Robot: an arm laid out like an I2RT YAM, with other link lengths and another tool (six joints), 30 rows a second.
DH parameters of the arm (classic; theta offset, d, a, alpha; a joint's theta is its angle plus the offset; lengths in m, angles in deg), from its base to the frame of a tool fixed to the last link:
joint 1: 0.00 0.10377 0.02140 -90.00
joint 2: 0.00 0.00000 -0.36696 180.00
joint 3: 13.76 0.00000 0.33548 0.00
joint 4: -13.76 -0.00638 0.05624 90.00
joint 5: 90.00 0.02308 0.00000 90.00
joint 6: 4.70 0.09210 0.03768 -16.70
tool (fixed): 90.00 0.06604 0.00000 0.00
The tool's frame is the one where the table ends.
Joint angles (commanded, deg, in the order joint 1, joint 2, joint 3, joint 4, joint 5, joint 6), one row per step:
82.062, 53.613, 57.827, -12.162, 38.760, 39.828
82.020, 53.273, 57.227, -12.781, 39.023, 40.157
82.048, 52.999, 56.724, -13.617, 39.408, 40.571
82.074, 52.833, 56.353, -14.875, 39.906, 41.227
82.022, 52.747, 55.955, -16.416, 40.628, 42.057
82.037, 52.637, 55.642, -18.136, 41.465, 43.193
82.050, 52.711, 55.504, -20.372, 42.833, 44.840
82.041, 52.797, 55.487, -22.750, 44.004, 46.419
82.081, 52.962, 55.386, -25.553, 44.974, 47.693
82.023, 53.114, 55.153, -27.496, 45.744, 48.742
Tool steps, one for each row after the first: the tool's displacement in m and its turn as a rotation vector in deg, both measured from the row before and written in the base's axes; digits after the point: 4 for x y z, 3 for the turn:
0.0001, -0.0031, -0.0052, -0.636, 0.306, -0.340
0.0000, -0.0032, -0.0052, -0.760, 0.363, -0.404
0.0000, -0.0035, -0.0057, -0.978, 0.545, -0.557
0.0006, -0.0043, -0.0069, -1.239, 0.643, -0.892
0.0003, -0.0048, -0.0064, -1.079, 0.783, -1.006
0.0008, -0.0059, -0.0066, -1.221, 0.965, -1.643
0.0006, -0.0060, -0.0058, -1.284, 0.894, -1.487
0.0001, -0.0064, -0.0073, -2.088, 0.784, -1.196
0.0004, -0.0049, -0.0061, -1.517, 0.570, -1.063

